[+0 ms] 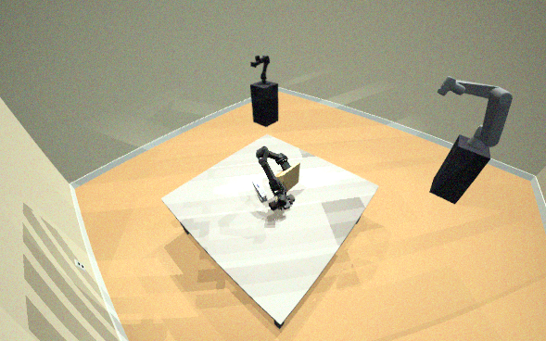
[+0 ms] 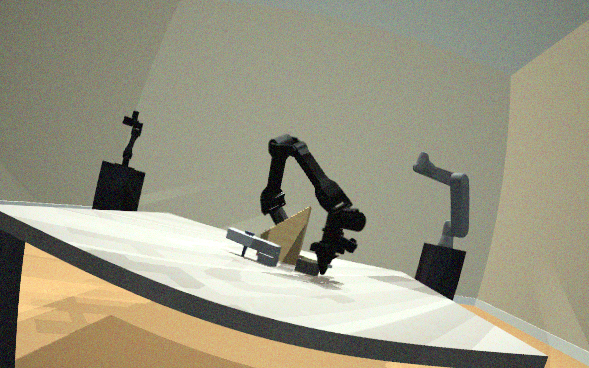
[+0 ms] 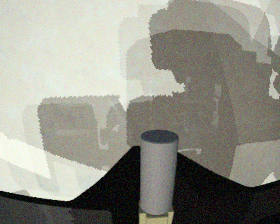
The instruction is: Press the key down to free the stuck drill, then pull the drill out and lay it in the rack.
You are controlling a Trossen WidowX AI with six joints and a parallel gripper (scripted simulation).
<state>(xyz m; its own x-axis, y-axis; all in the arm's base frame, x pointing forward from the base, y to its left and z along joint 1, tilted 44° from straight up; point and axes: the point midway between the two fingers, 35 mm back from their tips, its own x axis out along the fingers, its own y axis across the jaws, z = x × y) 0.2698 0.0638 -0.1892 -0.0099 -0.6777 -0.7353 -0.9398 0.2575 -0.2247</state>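
Now: gripper tip 1 cm past the drill, 4 cm to the left of it and 4 cm below it. Also, from my gripper tip: dark block: 2 cm behind, 5 cm to the right, 1 cm above; dark key: 1 cm behind, 25 cm to the right, 4 cm above; grey fixture block: 1 cm behind, 23 cm to the right, 4 cm above.
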